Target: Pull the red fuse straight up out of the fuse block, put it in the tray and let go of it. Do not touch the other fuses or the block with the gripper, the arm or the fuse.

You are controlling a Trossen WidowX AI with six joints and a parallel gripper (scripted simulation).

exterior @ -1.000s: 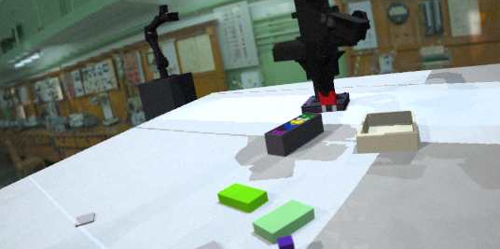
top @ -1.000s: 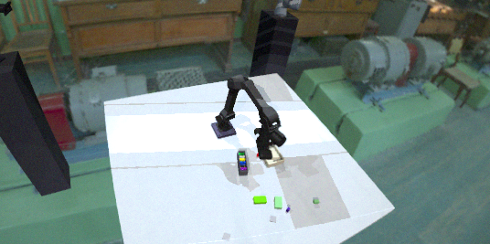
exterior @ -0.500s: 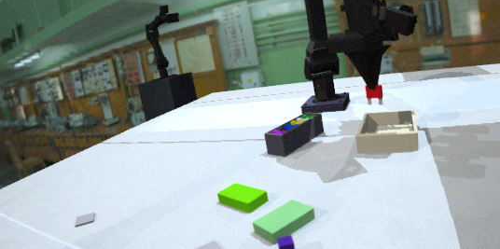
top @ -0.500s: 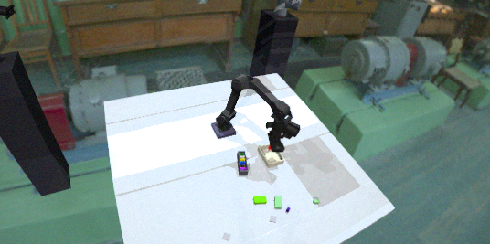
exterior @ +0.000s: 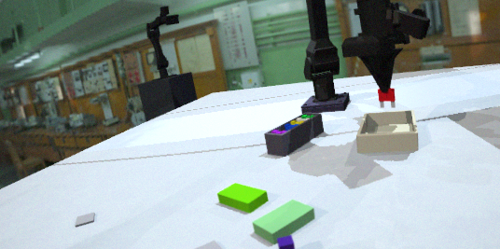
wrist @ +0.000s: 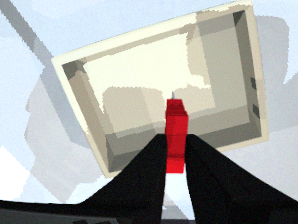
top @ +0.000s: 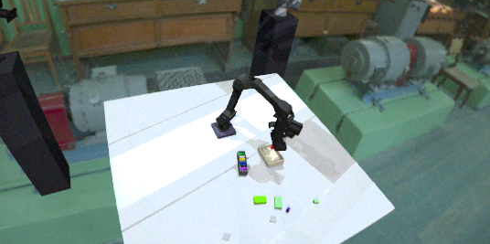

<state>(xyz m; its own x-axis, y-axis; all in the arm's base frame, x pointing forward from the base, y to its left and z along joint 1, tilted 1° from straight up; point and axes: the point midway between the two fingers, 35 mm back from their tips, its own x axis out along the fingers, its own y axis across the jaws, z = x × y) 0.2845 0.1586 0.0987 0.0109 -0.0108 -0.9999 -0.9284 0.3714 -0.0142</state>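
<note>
Now: the red fuse 1 cm below my gripper tip. Also, from my gripper tip: small purple cube: 32 cm ahead, 11 cm to the right, 7 cm below; then beige tray: 8 cm below.
</note>
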